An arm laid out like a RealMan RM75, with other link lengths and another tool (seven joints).
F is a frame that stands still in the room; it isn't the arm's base.
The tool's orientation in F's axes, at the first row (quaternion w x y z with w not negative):
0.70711 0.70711 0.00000 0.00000
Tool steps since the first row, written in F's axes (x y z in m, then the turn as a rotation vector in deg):
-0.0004 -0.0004 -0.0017 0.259 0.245 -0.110
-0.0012 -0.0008 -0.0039 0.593 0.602 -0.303
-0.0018 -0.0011 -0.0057 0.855 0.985 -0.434
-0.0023 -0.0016 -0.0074 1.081 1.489 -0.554
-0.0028 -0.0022 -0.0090 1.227 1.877 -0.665
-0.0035 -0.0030 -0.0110 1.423 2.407 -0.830
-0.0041 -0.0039 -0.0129 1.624 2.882 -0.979
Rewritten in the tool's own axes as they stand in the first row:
-0.0004 -0.0017 0.0004 0.259 -0.110 -0.245
-0.0012 -0.0039 0.0008 0.593 -0.303 -0.602
-0.0018 -0.0057 0.0011 0.855 -0.434 -0.985
-0.0023 -0.0074 0.0016 1.081 -0.554 -1.489
-0.0028 -0.0090 0.0022 1.227 -0.665 -1.877
-0.0035 -0.0110 0.0030 1.423 -0.830 -2.407
-0.0041 -0.0129 0.0039 1.624 -0.979 -2.882

